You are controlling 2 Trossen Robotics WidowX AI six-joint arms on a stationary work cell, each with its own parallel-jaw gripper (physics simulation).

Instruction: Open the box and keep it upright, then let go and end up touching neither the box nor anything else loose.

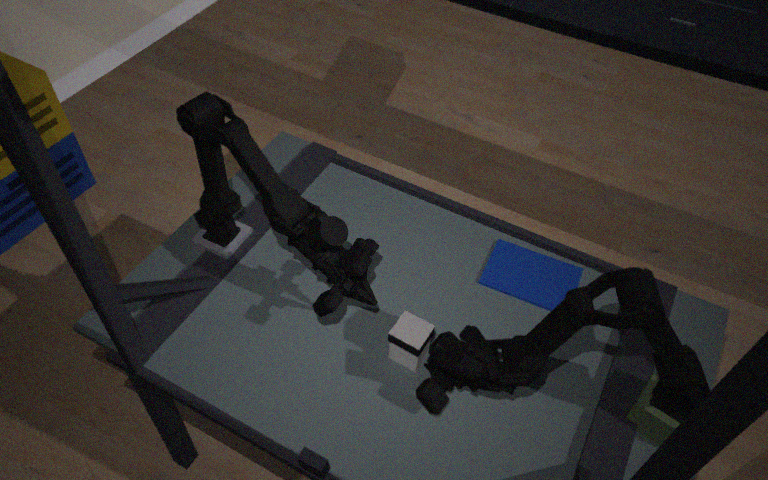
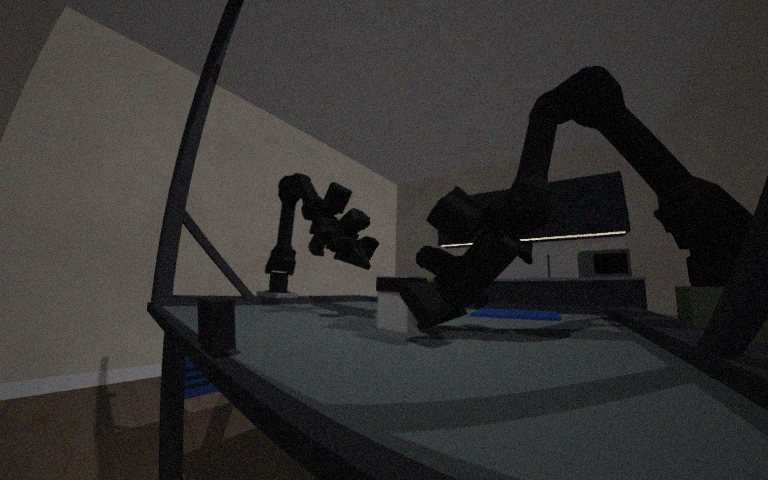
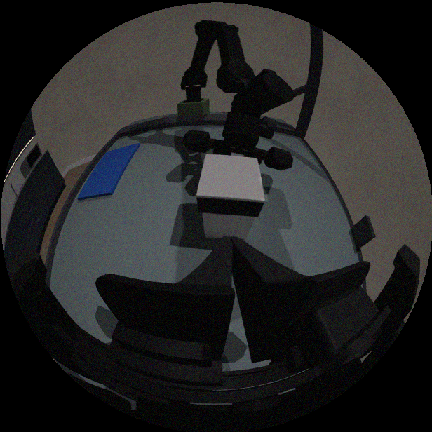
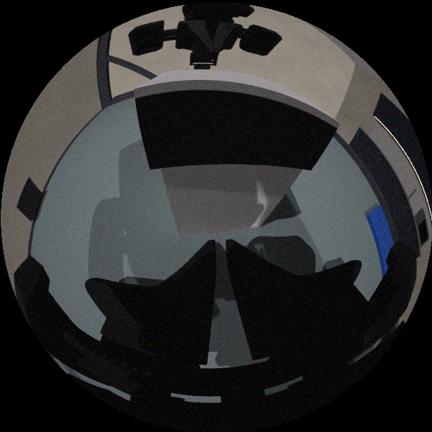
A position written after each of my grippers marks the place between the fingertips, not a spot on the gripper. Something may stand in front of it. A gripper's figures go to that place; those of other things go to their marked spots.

Scene:
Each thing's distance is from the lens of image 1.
my left gripper (image 1: 375, 304): 1.26 m
my right gripper (image 1: 426, 363): 1.32 m
flat blue panel (image 1: 527, 275): 1.50 m
box (image 1: 411, 333): 1.25 m
green object (image 1: 642, 413): 1.32 m
The marked spots on the green object and the flat blue panel are 0.39 m apart.

